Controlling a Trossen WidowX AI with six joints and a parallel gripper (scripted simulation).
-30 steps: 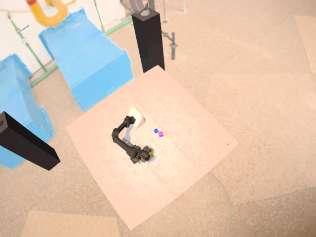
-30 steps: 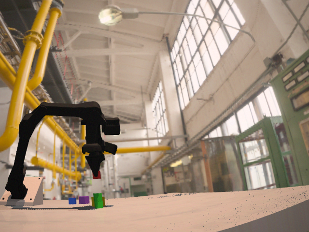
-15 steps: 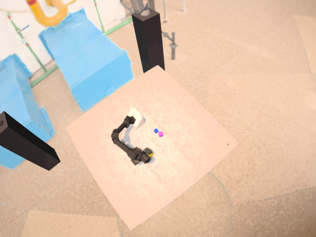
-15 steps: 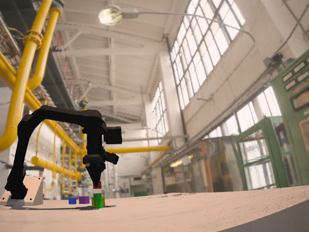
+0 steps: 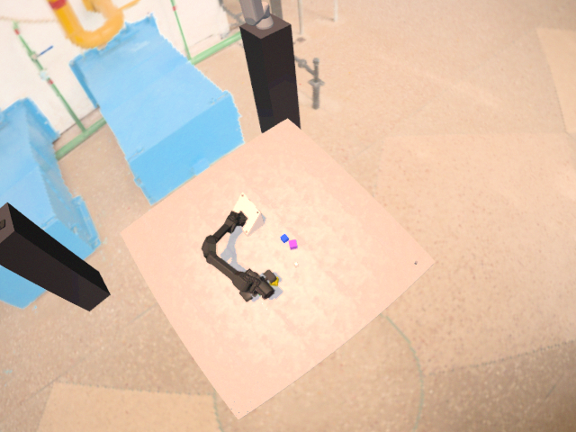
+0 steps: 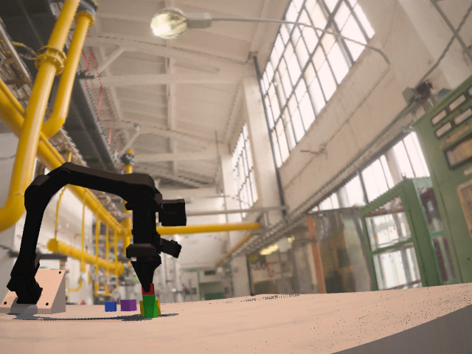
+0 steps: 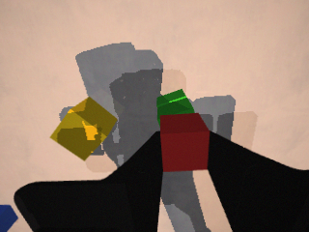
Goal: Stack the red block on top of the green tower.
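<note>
My gripper tip is 10 mm below the red block. Round my gripper tip: purple block (290 mm to the left, 100 mm behind, 40 mm below); yellow block (90 mm to the left, 40 mm below, 10 mm behind); blue block (280 mm to the left, 160 mm behind, 40 mm below).
</note>
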